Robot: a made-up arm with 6 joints. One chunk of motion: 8 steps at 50 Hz.
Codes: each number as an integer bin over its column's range. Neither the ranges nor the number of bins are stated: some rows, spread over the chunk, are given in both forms.
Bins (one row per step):
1: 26 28 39 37 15 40
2: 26 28 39 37 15 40
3: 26 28 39 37 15 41
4: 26 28 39 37 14 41
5: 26 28 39 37 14 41
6: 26 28 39 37 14 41
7: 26 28 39 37 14 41
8: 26 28 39 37 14 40
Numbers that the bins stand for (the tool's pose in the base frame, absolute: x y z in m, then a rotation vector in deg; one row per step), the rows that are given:
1: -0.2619 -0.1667 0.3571 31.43 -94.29 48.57
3: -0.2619 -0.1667 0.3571 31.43 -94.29 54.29
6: -0.2619 -0.1667 0.3571 31.43 -100.00 54.29
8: -0.2619 -0.1667 0.3571 31.43 -100.00 48.57
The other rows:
2: -0.2619 -0.1667 0.3571 31.43 -94.29 48.57
4: -0.2619 -0.1667 0.3571 31.43 -100.00 54.29
5: -0.2619 -0.1667 0.3571 31.43 -100.00 54.29
7: -0.2619 -0.1667 0.3571 31.43 -100.00 54.29

